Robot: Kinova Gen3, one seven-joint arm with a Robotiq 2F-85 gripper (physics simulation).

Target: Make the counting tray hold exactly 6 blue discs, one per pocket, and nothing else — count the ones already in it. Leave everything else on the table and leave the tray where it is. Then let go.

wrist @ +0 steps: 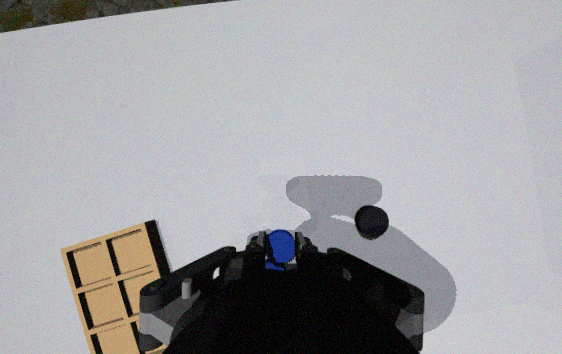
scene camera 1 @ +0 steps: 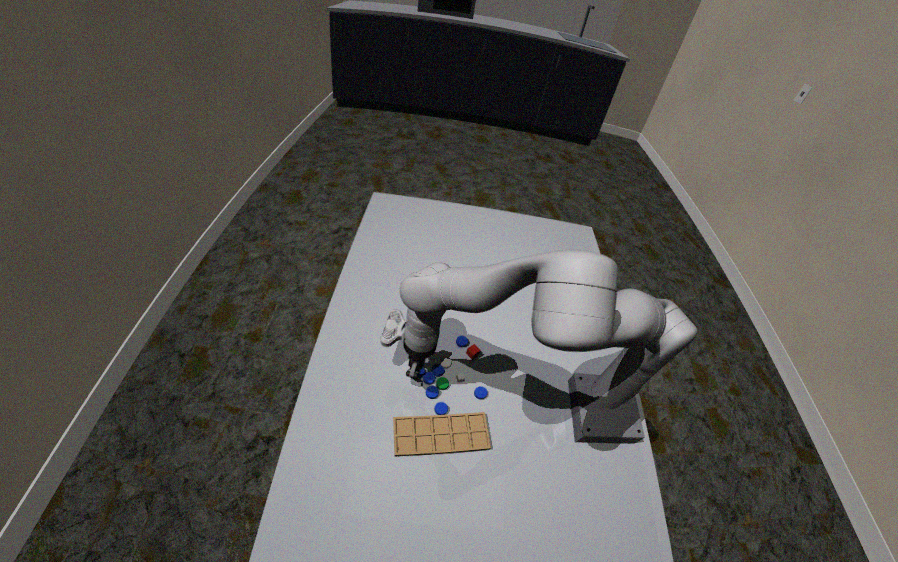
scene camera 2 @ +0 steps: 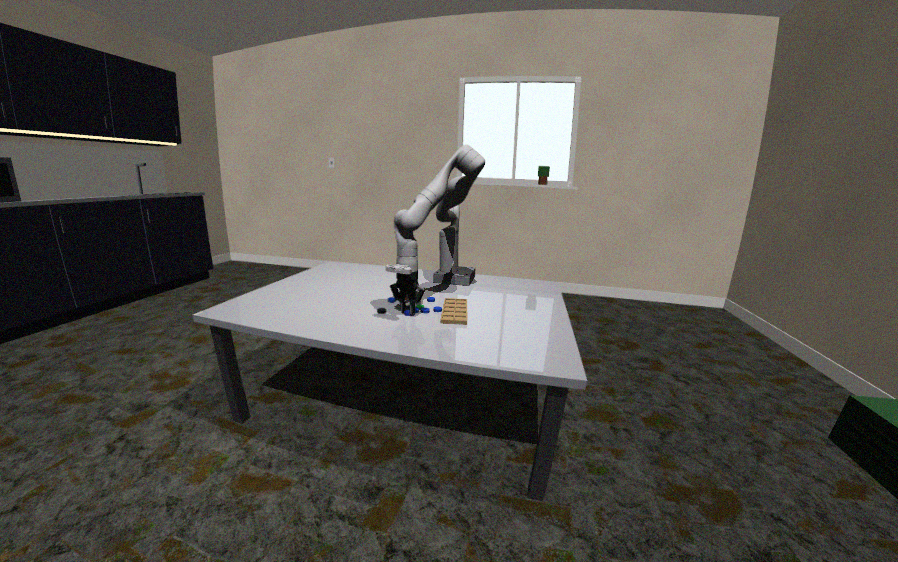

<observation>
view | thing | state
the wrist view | my gripper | -
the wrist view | wooden counting tray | on the table
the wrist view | black disc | on the table
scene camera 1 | wooden counting tray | -
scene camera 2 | my gripper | -
</observation>
